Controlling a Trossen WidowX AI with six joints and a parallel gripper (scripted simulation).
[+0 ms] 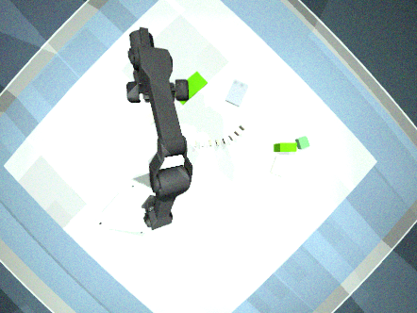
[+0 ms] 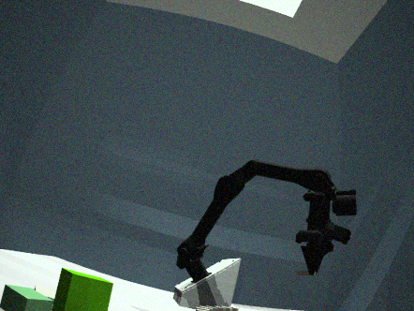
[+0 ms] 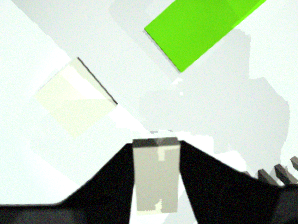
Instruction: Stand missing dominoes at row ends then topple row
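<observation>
The flat bright green block lies 130 mm ahead of my gripper tip and 150 mm below it. The rest, counted from my gripper tip: grey block: 240 mm ahead, 170 mm to the right, 150 mm below; then pale green cube: 260 mm ahead, 550 mm to the right, 140 mm below.
</observation>
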